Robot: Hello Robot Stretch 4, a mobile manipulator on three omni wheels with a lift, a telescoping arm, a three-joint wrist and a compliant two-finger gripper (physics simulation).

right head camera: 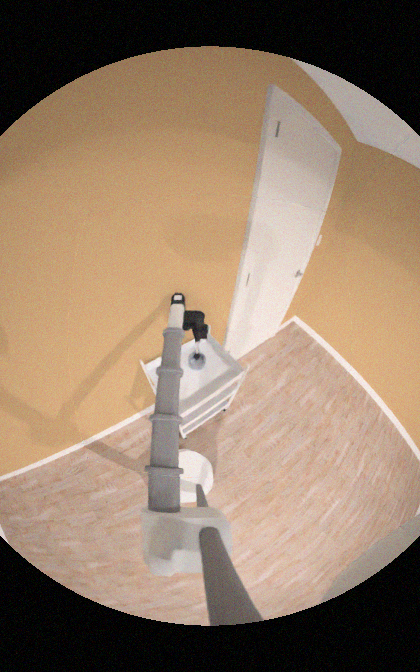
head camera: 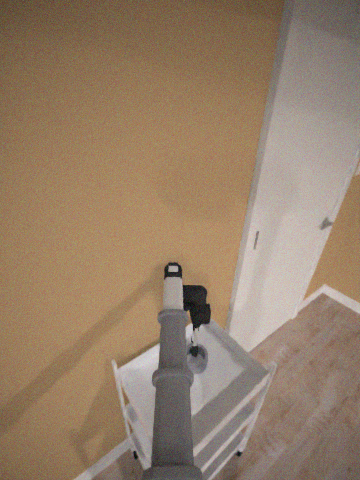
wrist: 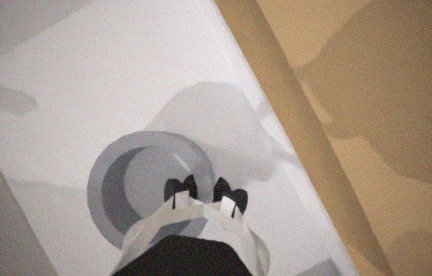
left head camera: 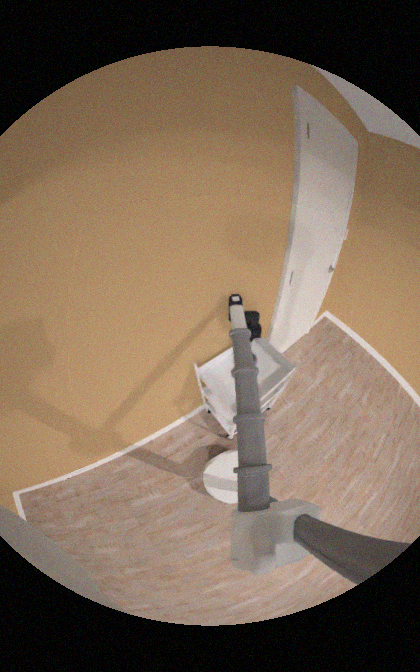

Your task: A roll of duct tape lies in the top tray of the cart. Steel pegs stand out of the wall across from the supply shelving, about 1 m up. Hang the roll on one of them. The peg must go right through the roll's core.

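Places are measured from the robot's base along level axes (x ahead, y left, z up), in metres.
Where they show: gripper, fingertip midpoint: (head camera: 193,350) (wrist: 206,191).
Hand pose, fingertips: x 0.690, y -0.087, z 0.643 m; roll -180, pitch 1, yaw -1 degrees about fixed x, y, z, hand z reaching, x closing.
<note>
After its pixels a point has its place.
The grey roll of duct tape (head camera: 204,361) @(z 0.684, x 0.618, y -0.119 m) (right head camera: 201,366) (wrist: 95,187) @(z 0.683, x 0.603, y -0.087 m) lies flat in the white top tray of the cart (head camera: 220,350) @(z 0.635, x 0.695, y -0.198 m) (left head camera: 212,369) (right head camera: 217,362) (wrist: 75,65) @(z 0.635, x 0.547, y 0.015 m), near its wall-side edge. My gripper (head camera: 194,351) @(z 0.643, x 0.690, y -0.087 m) (right head camera: 197,356) (wrist: 206,191) @(z 0.643, x 0.690, y -0.087 m) points down at the roll. In the wrist view one black fingertip is inside the core and the other is outside, with the roll's right side wall between them. The fingers are drawn together and stand apart by about the wall's thickness, shut on the roll. The arm hides much of the tray in the left head view. The steel pegs do not show.
A tan wall (head camera: 125,150) @(z 1.421, x 0.683, y 0.115 m) (left head camera: 150,225) (right head camera: 125,215) (wrist: 350,200) @(z 0.661, x 0.815, y -0.075 m) stands close behind the cart. A white door (head camera: 290,175) @(z 1.259, x 1.081, y -0.493 m) (left head camera: 320,215) (right head camera: 285,210) is to the right of the cart. A white round object (left head camera: 218,472) (right head camera: 200,472) is low, on the robot's side of the cart.
</note>
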